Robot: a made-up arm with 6 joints. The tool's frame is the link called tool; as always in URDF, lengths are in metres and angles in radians. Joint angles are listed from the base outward.
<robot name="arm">
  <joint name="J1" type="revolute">
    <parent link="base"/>
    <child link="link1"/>
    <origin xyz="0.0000 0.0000 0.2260" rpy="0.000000 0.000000 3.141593"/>
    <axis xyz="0 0 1"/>
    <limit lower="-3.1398" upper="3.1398"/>
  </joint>
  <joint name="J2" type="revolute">
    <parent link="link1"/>
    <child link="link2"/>
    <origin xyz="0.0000 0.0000 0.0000" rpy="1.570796 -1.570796 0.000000"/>
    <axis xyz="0 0 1"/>
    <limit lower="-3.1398" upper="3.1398"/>
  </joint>
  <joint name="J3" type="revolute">
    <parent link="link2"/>
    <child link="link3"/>
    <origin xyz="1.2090 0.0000 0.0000" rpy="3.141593 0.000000 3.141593"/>
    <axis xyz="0 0 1"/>
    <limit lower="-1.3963" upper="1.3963"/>
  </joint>
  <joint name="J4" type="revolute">
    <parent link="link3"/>
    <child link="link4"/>
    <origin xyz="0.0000 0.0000 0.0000" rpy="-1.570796 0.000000 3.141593"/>
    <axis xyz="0 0 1"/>
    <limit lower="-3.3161" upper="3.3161"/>
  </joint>
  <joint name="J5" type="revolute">
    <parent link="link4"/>
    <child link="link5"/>
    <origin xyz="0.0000 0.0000 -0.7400" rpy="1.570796 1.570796 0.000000"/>
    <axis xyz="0 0 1"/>
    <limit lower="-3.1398" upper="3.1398"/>
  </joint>
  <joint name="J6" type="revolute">
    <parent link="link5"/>
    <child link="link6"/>
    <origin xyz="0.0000 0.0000 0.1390" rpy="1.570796 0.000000 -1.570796"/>
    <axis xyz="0 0 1"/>
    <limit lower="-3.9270" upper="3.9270"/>
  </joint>
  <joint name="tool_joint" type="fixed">
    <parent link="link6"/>
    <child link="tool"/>
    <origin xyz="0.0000 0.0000 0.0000" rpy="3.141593 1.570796 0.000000"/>
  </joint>
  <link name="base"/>
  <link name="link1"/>
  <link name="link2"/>
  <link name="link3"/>
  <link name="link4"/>
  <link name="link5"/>
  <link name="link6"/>
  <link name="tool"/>
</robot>
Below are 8 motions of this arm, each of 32 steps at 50 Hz.
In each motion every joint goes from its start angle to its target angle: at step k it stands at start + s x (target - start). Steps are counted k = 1, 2, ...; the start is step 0. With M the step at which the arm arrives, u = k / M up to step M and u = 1 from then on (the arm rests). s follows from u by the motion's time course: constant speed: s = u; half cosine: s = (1 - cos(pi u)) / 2; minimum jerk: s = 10 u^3 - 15 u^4 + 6 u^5.
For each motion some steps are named. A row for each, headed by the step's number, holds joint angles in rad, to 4 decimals.
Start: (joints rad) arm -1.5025 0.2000 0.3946 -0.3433 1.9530 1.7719
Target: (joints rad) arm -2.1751 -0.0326 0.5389 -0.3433 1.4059 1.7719
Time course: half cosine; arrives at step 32
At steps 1, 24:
1: -1.5041 0.1994 0.3949 -0.3433 1.9517 1.7719
24: -2.0766 0.0015 0.5178 -0.3433 1.4860 1.7719

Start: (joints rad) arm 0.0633 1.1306 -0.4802 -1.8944 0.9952 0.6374
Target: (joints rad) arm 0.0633 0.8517 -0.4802 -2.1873 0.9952 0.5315
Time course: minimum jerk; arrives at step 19
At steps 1, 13, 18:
1: 0.0633 1.1302 -0.4802 -1.8948 0.9952 0.6373
13: 0.0633 0.9032 -0.4802 -2.1332 0.9952 0.5510
18: 0.0633 0.8521 -0.4802 -2.1869 0.9952 0.5316

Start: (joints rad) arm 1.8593 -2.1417 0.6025 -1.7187 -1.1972 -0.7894
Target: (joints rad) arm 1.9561 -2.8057 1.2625 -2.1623 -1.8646 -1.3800
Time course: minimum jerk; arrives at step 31
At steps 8, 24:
8: 1.8702 -2.2162 0.6766 -1.7685 -1.2721 -0.8557
24: 1.9484 -2.7528 1.2099 -2.1270 -1.8114 -1.3330

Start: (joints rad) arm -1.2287 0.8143 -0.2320 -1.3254 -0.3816 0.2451
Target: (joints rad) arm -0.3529 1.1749 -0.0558 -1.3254 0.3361 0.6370
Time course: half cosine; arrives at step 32
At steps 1, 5, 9, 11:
1: -1.2266 0.8152 -0.2316 -1.3254 -0.3799 0.2460
5: -1.1770 0.8356 -0.2216 -1.3254 -0.3392 0.2682
9: -1.0686 0.8802 -0.1998 -1.3254 -0.2504 0.3167
11: -0.9972 0.9096 -0.1854 -1.3254 -0.1919 0.3487

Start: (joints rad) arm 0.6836 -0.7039 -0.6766 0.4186 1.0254 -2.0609
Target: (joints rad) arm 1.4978 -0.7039 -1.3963 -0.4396 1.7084 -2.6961
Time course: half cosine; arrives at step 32
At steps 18, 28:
18: 1.1701 -0.7039 -1.1067 -0.0942 1.4335 -2.4405
28: 1.4668 -0.7039 -1.3689 -0.4069 1.6824 -2.6719

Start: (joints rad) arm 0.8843 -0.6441 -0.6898 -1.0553 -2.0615 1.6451
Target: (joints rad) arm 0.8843 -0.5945 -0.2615 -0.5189 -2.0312 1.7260
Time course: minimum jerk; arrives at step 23
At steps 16, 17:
16: 0.8843 -0.6029 -0.3338 -0.6095 -2.0363 1.7123
17: 0.8843 -0.6002 -0.3109 -0.5808 -2.0347 1.7167

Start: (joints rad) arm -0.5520 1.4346 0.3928 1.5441 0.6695 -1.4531
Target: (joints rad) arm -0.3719 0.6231 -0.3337 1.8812 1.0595 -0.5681
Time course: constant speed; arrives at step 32
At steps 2, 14, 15, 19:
2: -0.5407 1.3839 0.3474 1.5652 0.6939 -1.3978
14: -0.4732 1.0796 0.0750 1.6916 0.8401 -1.0659
15: -0.4676 1.0542 0.0523 1.7021 0.8523 -1.0383
19: -0.4451 0.9528 -0.0386 1.7443 0.9011 -0.9276

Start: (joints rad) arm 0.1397 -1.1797 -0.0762 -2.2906 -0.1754 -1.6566
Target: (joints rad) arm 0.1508 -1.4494 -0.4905 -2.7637 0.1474 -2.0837
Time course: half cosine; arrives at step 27
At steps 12, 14, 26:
12: 0.1443 -1.2911 -0.2474 -2.4861 -0.0420 -1.8331
14: 0.1456 -1.3224 -0.2954 -2.5409 -0.0046 -1.8826
26: 0.1508 -1.4485 -0.4891 -2.7621 0.1463 -2.0823

